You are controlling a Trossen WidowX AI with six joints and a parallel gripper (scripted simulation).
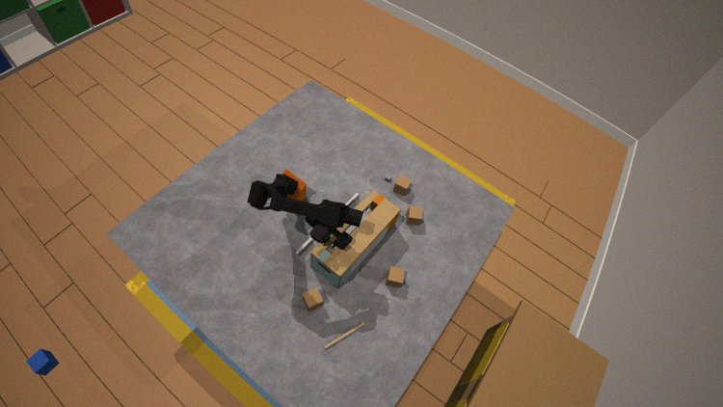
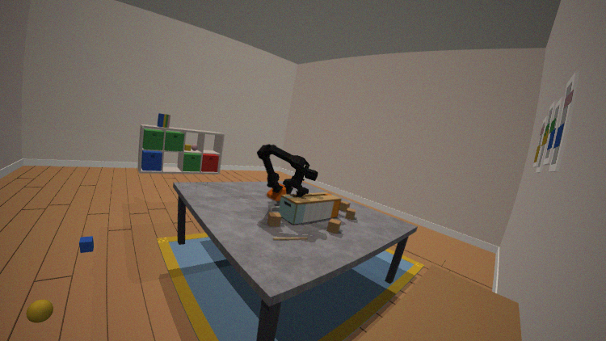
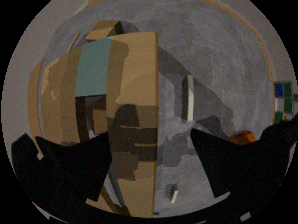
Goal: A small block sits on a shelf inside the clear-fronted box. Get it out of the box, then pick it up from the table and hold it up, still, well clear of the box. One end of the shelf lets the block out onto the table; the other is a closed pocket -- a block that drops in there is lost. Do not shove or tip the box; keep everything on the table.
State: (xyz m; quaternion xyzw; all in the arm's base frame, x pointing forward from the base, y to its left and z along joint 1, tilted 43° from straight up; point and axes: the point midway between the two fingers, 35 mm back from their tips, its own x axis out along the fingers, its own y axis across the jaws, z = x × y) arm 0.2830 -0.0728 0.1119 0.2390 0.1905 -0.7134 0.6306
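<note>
Now: gripper tip 5 cm short of the tan block and 2 cm to the left of it. Also, from my gripper tip: thin wooden stick (26 cm ahead, 24 cm to the right, 9 cm below); tiny grey piece (3 cm ahead, 48 cm to the left, 8 cm below); long box (5 cm ahead, 10 cm to the left, 3 cm below).
</note>
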